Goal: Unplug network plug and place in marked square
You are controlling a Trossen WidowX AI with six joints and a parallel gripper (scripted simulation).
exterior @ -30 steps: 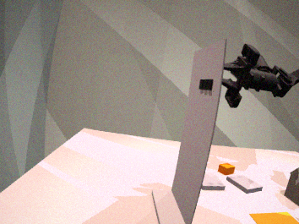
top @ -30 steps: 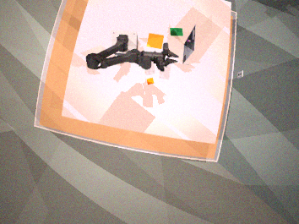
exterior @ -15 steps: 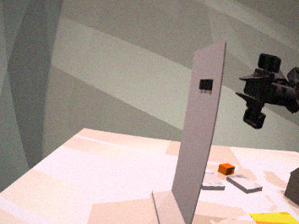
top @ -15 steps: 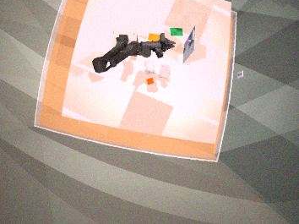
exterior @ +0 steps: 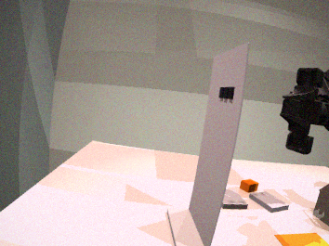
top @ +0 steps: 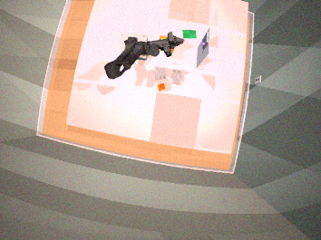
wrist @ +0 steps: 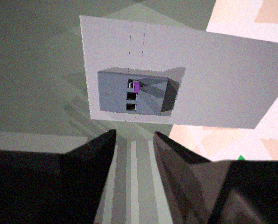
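Now: the network plug 12 cm ahead of my gripper tip. Also, from my gripper tip: green patch (28 cm below, 19 cm to the left, 6 cm ahead); then upright panel (14 cm ahead, 11 cm below, 2 cm to the left); then orange marked square (28 cm below, 10 cm behind, 8 cm to the left).
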